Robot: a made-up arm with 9 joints. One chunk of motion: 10 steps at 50 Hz.
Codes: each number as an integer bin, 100 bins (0 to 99) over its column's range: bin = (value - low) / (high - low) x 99, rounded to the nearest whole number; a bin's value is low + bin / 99 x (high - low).
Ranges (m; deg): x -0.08..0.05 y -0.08..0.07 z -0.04..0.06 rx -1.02..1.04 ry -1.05..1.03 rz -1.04..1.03
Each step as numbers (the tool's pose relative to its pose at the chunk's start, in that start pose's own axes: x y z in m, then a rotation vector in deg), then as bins.
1 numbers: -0.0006 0.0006 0.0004 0.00 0.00 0.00
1 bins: 60 53 40 49 50 50
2 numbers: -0.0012 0.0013 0.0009 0.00 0.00 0.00
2 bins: 60 54 40 49 50 50
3 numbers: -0.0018 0.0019 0.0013 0.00 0.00 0.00
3 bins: 60 54 41 49 50 50
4 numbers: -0.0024 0.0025 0.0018 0.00 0.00 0.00
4 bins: 59 54 41 49 50 50
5 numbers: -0.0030 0.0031 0.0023 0.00 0.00 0.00
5 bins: 59 55 42 49 50 50
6 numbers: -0.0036 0.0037 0.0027 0.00 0.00 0.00
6 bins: 58 55 42 49 50 50
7 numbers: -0.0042 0.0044 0.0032 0.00 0.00 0.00
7 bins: 58 56 43 49 50 50
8 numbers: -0.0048 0.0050 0.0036 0.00 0.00 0.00
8 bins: 57 56 43 49 50 50
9 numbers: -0.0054 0.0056 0.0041 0.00 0.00 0.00
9 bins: 57 56 44 49 50 50
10 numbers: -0.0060 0.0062 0.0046 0.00 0.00 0.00
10 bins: 56 57 44 49 50 50
